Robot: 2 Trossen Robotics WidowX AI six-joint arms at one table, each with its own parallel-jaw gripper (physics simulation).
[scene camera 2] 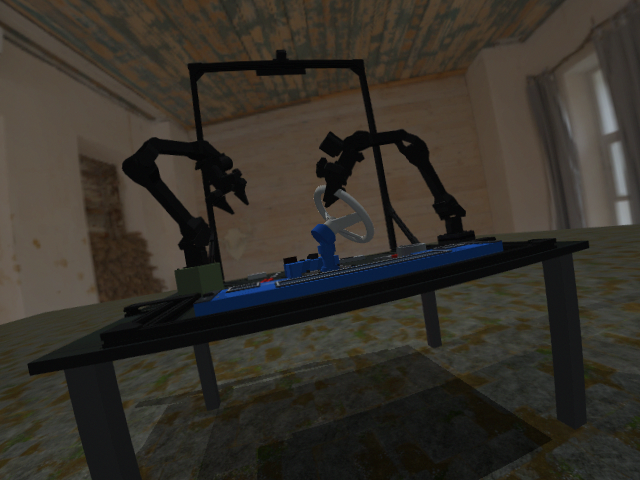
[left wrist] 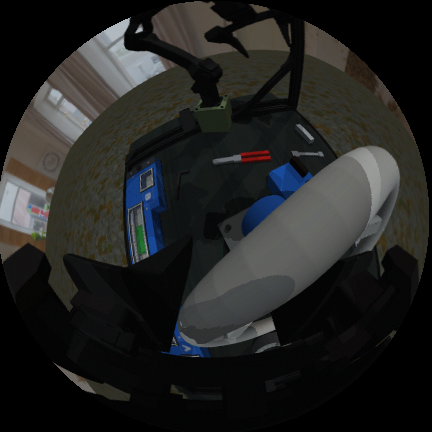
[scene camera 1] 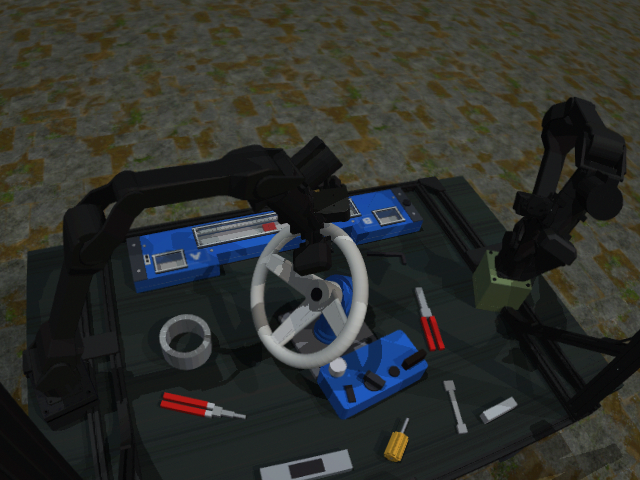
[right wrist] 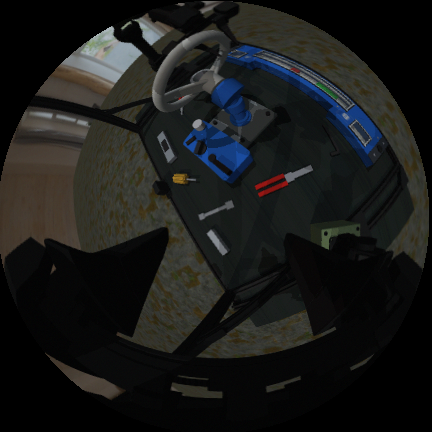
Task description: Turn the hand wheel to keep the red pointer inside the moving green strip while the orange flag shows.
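Pixels of known places: left gripper, fingertip midpoint: [scene camera 2: 325, 204] [left wrist: 221, 240] [right wrist: 229, 50]; right gripper, fingertip midpoint: [scene camera 2: 241, 209] [left wrist: 267, 51] [scene camera 1: 518, 269] [right wrist: 228, 236]; left arm's base, link origin: [scene camera 2: 455, 233] [scene camera 1: 61, 383]; right arm's base, link origin: [scene camera 2: 197, 266] [left wrist: 211, 101] [scene camera 1: 509, 268] [right wrist: 341, 250].
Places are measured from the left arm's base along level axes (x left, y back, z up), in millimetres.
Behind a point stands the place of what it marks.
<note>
The white hand wheel [scene camera 1: 360, 279] {x -194, y -485, z 227 mm} [scene camera 2: 362, 210] {x 13, y -445, z 130 mm} [left wrist: 305, 230] [right wrist: 161, 80] {x -208, y -495, z 209 mm} stands tilted on a blue column. My left gripper [scene camera 2: 333, 193] [left wrist: 221, 240] {x -64, y -529, z 171 mm} is shut on the wheel's upper rim, one finger on each side. My right gripper [scene camera 2: 239, 207] {x -321, y -750, z 226 mm} [right wrist: 228, 236] {x -321, y -750, z 226 mm} is open and empty, raised away from the wheel. The red pointer [scene camera 1: 268, 226] {x 175, y -548, z -17 mm} [right wrist: 295, 70] {x 164, y -567, z -17 mm} is in the long slot. The green strip [right wrist: 327, 90] [left wrist: 141, 240] lies apart from it, nearer the B end. Window A [scene camera 1: 169, 260] {x 189, y -300, z -17 mm} and window B [scene camera 1: 388, 215] {x 66, y -838, z -17 mm} [right wrist: 360, 132] {x 64, y -837, z -17 mm} show no orange flag.
A blue control box [scene camera 1: 356, 397] [right wrist: 220, 155] sits below the wheel. A grey ring [scene camera 1: 170, 348] {x -22, y -209, z -9 mm}, red-handled pliers [scene camera 1: 186, 404] {x -121, y -191, z -54 mm}, another red-handled tool [scene camera 1: 432, 331] {x -243, y -721, z -53 mm} and a yellow screwdriver [scene camera 1: 395, 445] {x -398, y -471, z -30 mm} lie around it. A green block [scene camera 1: 501, 291] {x -273, y -885, z 18 mm} [scene camera 2: 199, 279] {x -180, y -929, z 4 mm} stands under my right arm.
</note>
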